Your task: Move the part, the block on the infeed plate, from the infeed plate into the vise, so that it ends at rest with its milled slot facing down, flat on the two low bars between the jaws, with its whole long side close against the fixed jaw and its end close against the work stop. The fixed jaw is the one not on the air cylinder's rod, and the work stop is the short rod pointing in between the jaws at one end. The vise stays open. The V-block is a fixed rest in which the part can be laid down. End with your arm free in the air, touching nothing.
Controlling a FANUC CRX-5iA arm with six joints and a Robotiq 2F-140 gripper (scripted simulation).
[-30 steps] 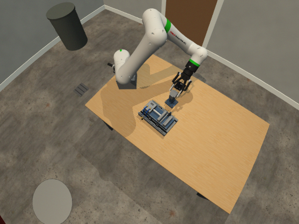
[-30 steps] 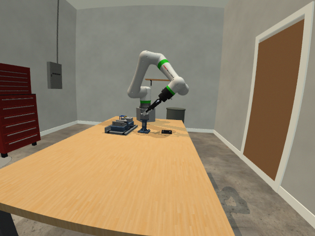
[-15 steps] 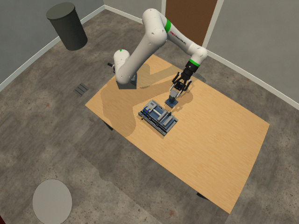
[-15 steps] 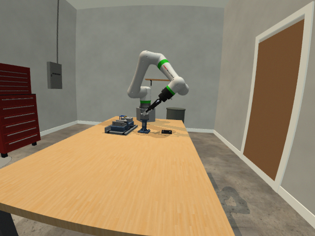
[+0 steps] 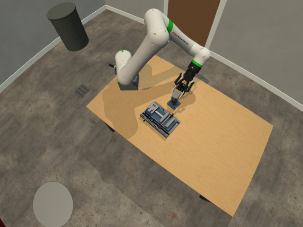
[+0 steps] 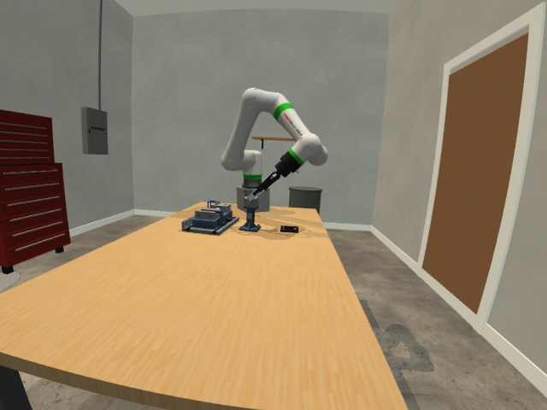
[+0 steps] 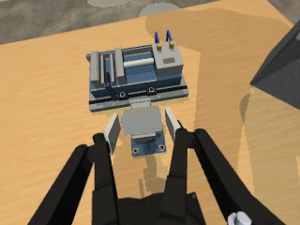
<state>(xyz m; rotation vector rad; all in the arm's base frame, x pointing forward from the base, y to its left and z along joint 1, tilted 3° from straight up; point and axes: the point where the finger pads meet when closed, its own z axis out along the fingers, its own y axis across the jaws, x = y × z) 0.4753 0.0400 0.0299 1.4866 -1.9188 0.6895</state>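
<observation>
My hand is 10 mm to the left of the part and 30 mm above it. The rest, counted from my hand: white cylinder rod 50 mm behind, 210 mm to the right, 100 mm below; work stop 40 mm ahead, 180 mm to the right, 90 mm below; moving jaw 220 mm to the right, 100 mm below.
</observation>
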